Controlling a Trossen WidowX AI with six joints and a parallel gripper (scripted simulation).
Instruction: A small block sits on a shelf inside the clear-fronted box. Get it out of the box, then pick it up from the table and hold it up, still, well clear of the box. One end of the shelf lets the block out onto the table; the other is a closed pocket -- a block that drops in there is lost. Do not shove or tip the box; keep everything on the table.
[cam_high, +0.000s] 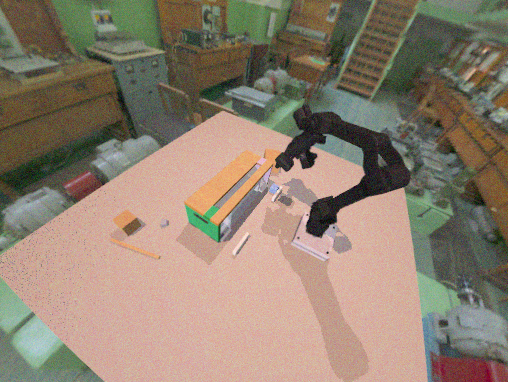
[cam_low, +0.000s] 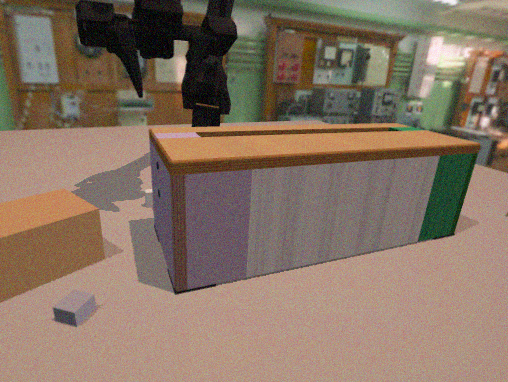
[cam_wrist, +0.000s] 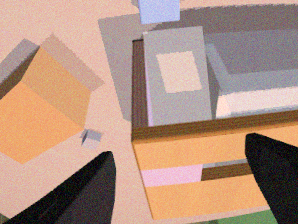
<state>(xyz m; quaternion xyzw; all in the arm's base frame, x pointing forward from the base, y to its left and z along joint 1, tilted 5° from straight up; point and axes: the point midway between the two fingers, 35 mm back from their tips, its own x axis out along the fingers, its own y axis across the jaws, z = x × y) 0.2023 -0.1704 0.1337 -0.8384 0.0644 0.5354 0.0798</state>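
Right now my gripper tip is 20 mm past the blue block, 10 mm to the right of it and 140 mm above it. The rest, counted from my gripper tip: thin orange stick: 340 mm ahead, 480 mm to the left, 160 mm below; then box: 100 mm ahead, 150 mm to the left, 100 mm below.
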